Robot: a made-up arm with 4 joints. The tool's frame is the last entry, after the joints. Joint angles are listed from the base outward.
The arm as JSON. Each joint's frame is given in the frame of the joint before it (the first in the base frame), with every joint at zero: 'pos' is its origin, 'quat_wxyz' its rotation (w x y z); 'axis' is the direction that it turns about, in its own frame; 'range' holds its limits. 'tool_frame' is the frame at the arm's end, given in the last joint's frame.
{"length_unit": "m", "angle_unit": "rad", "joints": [
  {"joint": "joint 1", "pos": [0.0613, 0.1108, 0.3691], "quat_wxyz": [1.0, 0.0, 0.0, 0.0], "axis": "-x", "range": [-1.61, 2.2]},
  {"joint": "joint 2", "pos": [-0.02, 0.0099, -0.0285], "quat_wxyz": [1.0, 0.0, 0.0, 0.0], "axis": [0.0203, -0.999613, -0.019], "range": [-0.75, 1.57]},
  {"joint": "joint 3", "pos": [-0.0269, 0.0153, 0.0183], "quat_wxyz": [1.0, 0.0, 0.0, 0.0], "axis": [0.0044, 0.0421, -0.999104], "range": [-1.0, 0.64]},
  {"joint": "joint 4", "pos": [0.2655, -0.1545, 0.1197], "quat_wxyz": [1.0, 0.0, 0.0, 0.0], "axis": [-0.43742, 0.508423, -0.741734], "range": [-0.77, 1.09]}
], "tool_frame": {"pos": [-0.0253, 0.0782, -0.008], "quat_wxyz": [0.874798, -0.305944, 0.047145, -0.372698]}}
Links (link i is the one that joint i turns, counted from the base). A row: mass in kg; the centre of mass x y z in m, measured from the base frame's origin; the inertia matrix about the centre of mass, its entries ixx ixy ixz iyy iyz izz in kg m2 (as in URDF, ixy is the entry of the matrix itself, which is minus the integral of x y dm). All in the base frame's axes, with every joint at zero. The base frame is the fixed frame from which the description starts. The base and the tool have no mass.
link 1: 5.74; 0.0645 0.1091 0.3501; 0.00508 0 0 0.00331 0 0.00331
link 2: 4.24; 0.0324 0.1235 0.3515; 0.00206 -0.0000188 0 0.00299 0.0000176 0.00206
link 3: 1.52; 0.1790 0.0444 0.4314; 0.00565 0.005 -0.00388 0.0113 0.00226 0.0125
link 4: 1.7; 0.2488 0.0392 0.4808; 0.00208 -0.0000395 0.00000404 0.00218 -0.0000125 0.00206
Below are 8 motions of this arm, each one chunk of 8 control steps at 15 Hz.
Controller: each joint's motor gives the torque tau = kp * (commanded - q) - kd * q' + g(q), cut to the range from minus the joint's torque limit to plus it. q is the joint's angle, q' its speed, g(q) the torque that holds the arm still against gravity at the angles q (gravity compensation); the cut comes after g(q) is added. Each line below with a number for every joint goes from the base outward.
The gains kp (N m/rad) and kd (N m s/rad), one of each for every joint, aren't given. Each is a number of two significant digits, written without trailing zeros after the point. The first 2 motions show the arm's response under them.
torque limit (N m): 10 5.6 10 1.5
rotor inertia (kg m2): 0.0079 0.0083 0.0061 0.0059
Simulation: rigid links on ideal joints. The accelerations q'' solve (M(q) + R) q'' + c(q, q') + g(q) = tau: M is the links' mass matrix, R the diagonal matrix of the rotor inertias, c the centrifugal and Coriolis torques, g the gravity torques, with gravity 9.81 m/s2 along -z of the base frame. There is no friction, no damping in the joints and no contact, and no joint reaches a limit. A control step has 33 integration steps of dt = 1/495 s. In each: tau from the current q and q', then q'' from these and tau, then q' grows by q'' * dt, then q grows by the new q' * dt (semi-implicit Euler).
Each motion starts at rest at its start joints. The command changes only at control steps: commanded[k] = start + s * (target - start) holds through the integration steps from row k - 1 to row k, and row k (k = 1, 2, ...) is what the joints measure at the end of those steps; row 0 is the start. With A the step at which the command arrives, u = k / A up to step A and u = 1 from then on. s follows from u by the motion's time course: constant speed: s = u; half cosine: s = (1 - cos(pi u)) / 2; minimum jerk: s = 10 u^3 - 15 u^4 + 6 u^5; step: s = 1 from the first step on.
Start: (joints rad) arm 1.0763 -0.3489 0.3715 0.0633
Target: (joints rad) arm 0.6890 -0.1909 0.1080 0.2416
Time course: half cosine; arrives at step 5
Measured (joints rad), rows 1 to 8:
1: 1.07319 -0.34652 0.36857 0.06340
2: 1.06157 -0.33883 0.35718 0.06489
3: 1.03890 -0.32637 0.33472 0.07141
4: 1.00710 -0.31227 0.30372 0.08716
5: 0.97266 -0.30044 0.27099 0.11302
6: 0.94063 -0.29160 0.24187 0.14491
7: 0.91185 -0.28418 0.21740 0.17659
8: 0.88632 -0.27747 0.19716 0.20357
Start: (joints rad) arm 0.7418 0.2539 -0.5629 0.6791
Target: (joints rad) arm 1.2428 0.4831 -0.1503 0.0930
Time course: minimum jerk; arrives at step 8
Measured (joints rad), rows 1 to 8:
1: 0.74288 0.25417 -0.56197 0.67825
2: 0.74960 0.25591 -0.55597 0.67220
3: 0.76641 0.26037 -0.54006 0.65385
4: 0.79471 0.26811 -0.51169 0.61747
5: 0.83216 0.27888 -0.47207 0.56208
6: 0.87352 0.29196 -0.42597 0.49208
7: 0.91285 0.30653 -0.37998 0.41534
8: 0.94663 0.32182 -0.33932 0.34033
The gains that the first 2 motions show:
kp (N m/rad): 4.3 6.1 15 0.57
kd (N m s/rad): 2.5 4.1 5.4 0.15
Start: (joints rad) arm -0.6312 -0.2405 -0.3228 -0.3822
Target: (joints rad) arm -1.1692 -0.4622 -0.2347 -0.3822
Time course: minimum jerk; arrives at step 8
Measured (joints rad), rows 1 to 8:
1: -0.63198 -0.24065 -0.32269 -0.38185
2: -0.63708 -0.24178 -0.32189 -0.37978
3: -0.65084 -0.24532 -0.31935 -0.37523
4: -0.67579 -0.25248 -0.31421 -0.36916
5: -0.71136 -0.26359 -0.30629 -0.36397
6: -0.75388 -0.27788 -0.29630 -0.36219
7: -0.79794 -0.29382 -0.28564 -0.36514
8: -0.83896 -0.30975 -0.27580 -0.37198

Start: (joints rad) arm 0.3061 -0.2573 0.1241 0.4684
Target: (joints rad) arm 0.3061 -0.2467 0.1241 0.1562
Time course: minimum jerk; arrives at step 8
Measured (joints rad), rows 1 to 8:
1: 0.30683 -0.25896 0.12429 0.46624
2: 0.30761 -0.26330 0.12448 0.45976
3: 0.30844 -0.27081 0.12463 0.44579
4: 0.30934 -0.28211 0.12473 0.42105
5: 0.31026 -0.29753 0.12478 0.38499
6: 0.31118 -0.31706 0.12482 0.34069
7: 0.31208 -0.34047 0.12491 0.29403
8: 0.31301 -0.36772 0.12511 0.25109

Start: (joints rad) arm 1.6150 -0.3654 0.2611 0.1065
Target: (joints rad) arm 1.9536 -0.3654 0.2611 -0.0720
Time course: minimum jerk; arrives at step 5
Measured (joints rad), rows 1 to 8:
1: 1.61649 -0.36582 0.26111 0.10571
2: 1.62504 -0.36777 0.26109 0.10083
3: 1.64456 -0.37076 0.26088 0.08820
4: 1.67259 -0.37293 0.26055 0.06723
5: 1.70241 -0.37303 0.26036 0.04136
6: 1.73038 -0.37191 0.26050 0.01480
7: 1.75569 -0.37044 0.26084 -0.00933
8: 1.77832 -0.36898 0.26122 -0.02941

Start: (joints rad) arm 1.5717 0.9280 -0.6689 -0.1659
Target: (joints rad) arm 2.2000 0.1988 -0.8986 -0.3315
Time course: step
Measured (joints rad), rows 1 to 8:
1: 1.58839 0.89136 -0.68991 -0.22888
2: 1.63395 0.83103 -0.71769 -0.30509
3: 1.68869 0.76998 -0.74594 -0.34712
4: 1.74483 0.71326 -0.77227 -0.35810
5: 1.79889 0.66180 -0.79573 -0.34993
6: 1.84917 0.61543 -0.81605 -0.33300
7: 1.89486 0.57369 -0.83322 -0.31438
8: 1.93569 0.53608 -0.84746 -0.29813

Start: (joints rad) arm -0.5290 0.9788 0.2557 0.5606
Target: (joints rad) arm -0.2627 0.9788 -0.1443 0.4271
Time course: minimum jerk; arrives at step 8
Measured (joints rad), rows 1 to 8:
1: -0.52927 0.97890 0.25498 0.56033
2: -0.53056 0.97943 0.25022 0.55837
3: -0.53212 0.98049 0.23722 0.55245
4: -0.53149 0.98178 0.21326 0.54108
5: -0.52563 0.98281 0.17860 0.52473
6: -0.51244 0.98319 0.13663 0.50601
7: -0.49179 0.98285 0.09273 0.48868
8: -0.46597 0.98201 0.05188 0.47580

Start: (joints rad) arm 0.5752 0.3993 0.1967 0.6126
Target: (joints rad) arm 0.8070 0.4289 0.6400 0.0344
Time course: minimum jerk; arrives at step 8
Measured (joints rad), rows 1 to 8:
1: 0.57588 0.39907 0.19759 0.61197
2: 0.57997 0.39783 0.20344 0.60727
3: 0.58966 0.39542 0.21926 0.59212
4: 0.60493 0.39252 0.24804 0.56026
5: 0.62369 0.39029 0.28899 0.50914
6: 0.64286 0.38995 0.33762 0.44145
7: 0.65978 0.39221 0.38725 0.36409
8: 0.67348 0.39667 0.43208 0.28580

